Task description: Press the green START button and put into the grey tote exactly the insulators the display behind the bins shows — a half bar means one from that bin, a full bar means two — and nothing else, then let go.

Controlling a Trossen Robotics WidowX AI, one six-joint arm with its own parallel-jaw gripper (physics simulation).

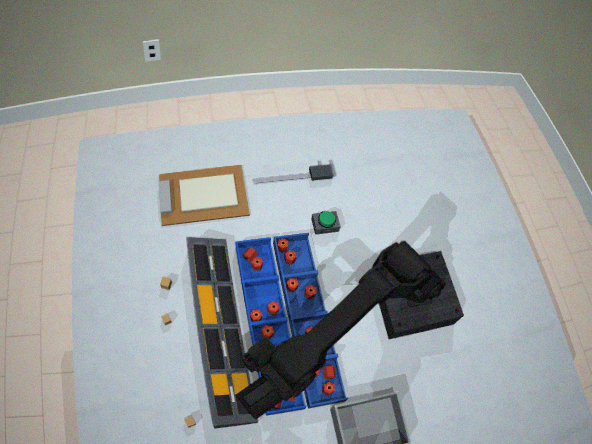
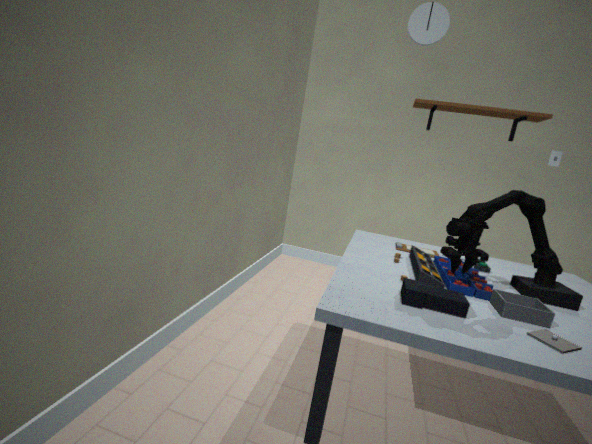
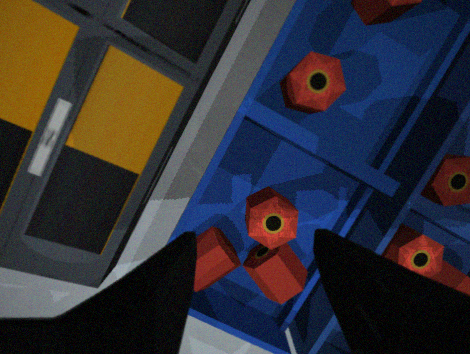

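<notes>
The green START button (image 1: 327, 219) (image 2: 483, 266) stands on a dark box beyond the blue bins. The display (image 1: 227, 421) (image 3: 60, 260) has a full orange bar in its second row, left column, and a half bar in each column of its bottom row. My gripper (image 2: 461, 270) (image 3: 255, 241) is partly open and empty, above the end bin of the column next to the display. There, one upright red insulator (image 3: 272, 220) and two lying ones (image 3: 280, 275) (image 3: 215, 257) show between the fingertips; the left finger partly hides one. The grey tote (image 1: 401, 420) (image 2: 522, 312) shows no insulator in its visible part.
Two columns of blue bins (image 1: 260, 292) hold other red insulators; my arm covers some. A clipboard (image 1: 204, 195), a caliper-like tool (image 1: 321, 172) and small tan blocks (image 1: 166, 283) lie around them. A black box (image 2: 434, 298) and a flat plate (image 2: 554, 340) lie near the table edge.
</notes>
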